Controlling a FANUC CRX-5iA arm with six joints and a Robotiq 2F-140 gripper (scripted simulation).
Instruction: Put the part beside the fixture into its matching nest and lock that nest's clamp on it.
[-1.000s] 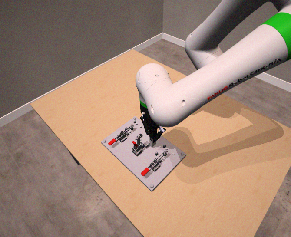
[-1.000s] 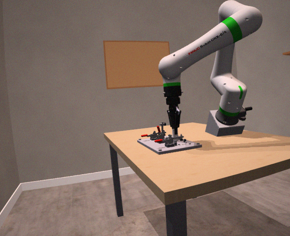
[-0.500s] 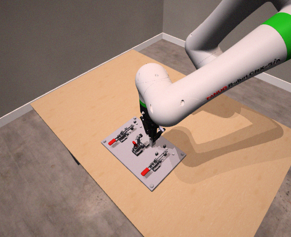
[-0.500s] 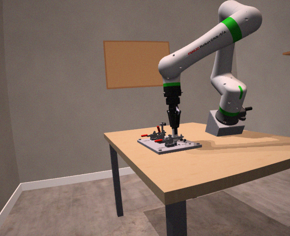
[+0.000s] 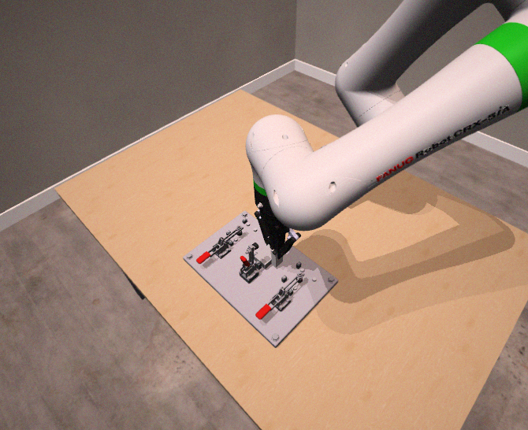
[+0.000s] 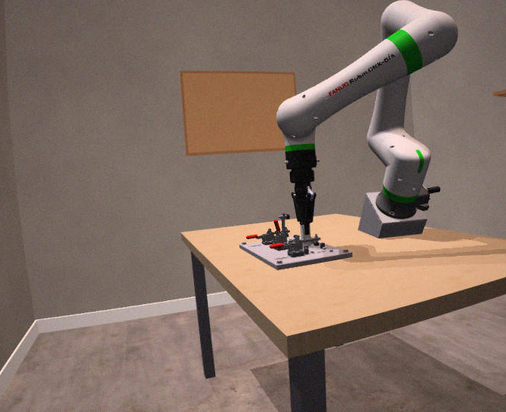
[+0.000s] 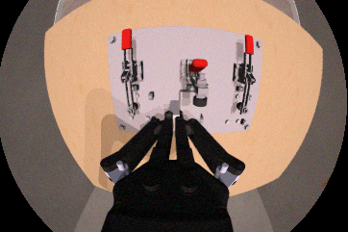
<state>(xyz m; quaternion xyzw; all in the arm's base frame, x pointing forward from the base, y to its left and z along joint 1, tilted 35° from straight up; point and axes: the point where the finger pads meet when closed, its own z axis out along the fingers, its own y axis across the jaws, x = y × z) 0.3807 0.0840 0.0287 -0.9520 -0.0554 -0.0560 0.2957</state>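
Now: the grey part 3 cm to the right of my hand and 2 cm below it. Round my hand: grey fixture plate 5 cm ahead, 2 cm to the right, 5 cm below; clamp 6 cm ahead, 9 cm to the left, 1 cm below.
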